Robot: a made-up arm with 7 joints.
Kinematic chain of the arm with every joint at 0, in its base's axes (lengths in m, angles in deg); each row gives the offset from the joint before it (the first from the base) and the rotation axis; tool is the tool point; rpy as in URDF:
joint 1: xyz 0 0 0.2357 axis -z
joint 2: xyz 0 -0.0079 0.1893 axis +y
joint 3: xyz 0 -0.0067 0.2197 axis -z
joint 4: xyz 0 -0.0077 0.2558 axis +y
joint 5: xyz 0 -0.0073 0.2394 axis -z
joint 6: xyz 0 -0.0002 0.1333 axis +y
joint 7: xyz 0 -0.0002 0.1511 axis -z
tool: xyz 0 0 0 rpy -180 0 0
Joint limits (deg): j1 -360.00..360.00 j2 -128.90..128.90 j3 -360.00..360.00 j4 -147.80..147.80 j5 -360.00..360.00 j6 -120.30..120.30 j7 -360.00..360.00
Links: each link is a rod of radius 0.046 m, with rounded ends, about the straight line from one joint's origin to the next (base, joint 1, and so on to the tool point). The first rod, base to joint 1, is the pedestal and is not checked.
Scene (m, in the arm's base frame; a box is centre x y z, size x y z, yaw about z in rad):
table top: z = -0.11
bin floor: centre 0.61 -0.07 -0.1 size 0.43 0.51 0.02 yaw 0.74
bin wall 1: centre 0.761 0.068 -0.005 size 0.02 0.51 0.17 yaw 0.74
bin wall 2: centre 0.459 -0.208 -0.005 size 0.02 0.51 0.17 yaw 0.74
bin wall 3: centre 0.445 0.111 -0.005 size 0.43 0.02 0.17 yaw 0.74
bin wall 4: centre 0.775 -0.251 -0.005 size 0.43 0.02 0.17 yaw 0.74
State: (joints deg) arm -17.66 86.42 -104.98 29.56 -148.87 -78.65 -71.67
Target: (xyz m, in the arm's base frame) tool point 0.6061 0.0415 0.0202
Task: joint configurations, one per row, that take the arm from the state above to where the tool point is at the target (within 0.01 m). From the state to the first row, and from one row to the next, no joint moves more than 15 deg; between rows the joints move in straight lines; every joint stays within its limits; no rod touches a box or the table.
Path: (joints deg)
1: -6.46 90.02 -100.73 36.37 -148.73 -86.85 -71.67
2: 4.73 93.63 -96.48 43.17 -148.59 -95.06 -71.67
3: 15.93 97.23 -92.23 49.98 -148.45 -103.26 -71.67
4: 27.13 100.83 -87.98 56.78 -148.30 -111.46 -71.67
5: 24.99 107.24 -84.36 48.52 -145.35 -106.98 -71.67
6: 22.84 113.66 -80.73 40.26 -142.39 -102.51 -71.67

